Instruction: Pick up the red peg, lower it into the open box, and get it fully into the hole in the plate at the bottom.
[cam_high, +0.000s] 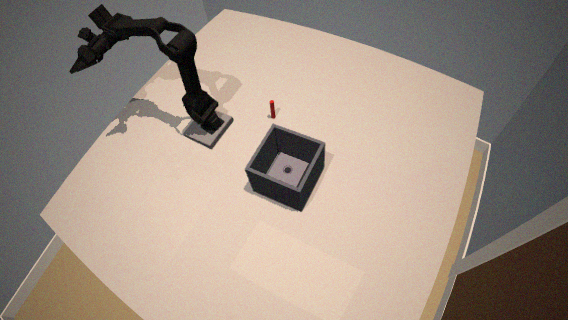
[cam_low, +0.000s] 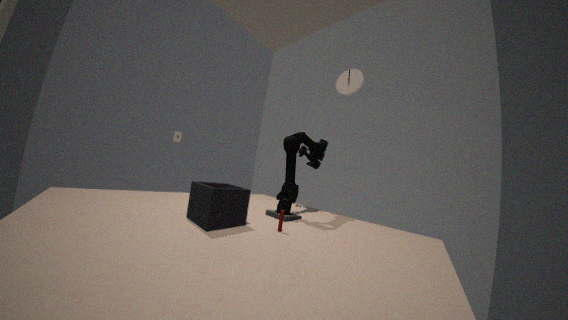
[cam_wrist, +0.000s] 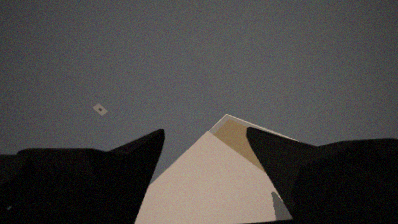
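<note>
My gripper tip is now 48 cm short of the red peg, 39 cm to the right of it and 30 cm above it. Also, from my gripper tip: light plate 67 cm ahead, 24 cm to the left, 30 cm below.
</note>
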